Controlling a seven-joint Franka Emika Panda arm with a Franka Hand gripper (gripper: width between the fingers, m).
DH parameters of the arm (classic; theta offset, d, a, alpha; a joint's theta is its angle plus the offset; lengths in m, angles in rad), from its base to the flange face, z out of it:
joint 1: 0 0.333 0 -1.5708
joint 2: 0 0 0 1.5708
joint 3: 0 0.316 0.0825 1.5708
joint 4: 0 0 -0.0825 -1.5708
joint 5: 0 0.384 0 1.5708
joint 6: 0 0 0.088 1.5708
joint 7: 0 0.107 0 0
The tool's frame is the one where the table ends.
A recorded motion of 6 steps. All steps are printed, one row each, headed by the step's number.
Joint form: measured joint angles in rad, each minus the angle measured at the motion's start. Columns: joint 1, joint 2, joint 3, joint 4, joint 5, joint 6, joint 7.
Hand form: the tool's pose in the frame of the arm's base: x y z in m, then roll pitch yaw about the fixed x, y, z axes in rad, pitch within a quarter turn. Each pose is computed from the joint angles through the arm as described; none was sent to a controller.
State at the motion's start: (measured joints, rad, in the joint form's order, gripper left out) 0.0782 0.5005 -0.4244 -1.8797 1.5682 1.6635 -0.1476
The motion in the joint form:
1: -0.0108 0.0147 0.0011 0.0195 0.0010 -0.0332 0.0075
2: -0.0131 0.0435 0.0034 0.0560 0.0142 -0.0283 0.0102
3: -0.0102 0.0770 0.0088 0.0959 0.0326 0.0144 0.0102
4: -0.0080 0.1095 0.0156 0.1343 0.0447 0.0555 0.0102
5: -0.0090 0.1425 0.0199 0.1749 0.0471 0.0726 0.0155
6: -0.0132 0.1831 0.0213 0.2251 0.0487 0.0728 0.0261
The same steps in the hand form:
1: 0.6194 -0.0977 0.2838 -1.8693 0.5950 -0.5201
2: 0.6293 -0.0987 0.2810 -1.8706 0.5862 -0.5266
3: 0.6422 -0.0991 0.2748 -1.8949 0.5652 -0.5666
4: 0.6540 -0.0986 0.2680 -1.9202 0.5451 -0.6012
5: 0.6641 -0.0982 0.2622 -1.9374 0.5345 -0.6138
6: 0.6749 -0.0988 0.2558 -1.9475 0.5309 -0.6144

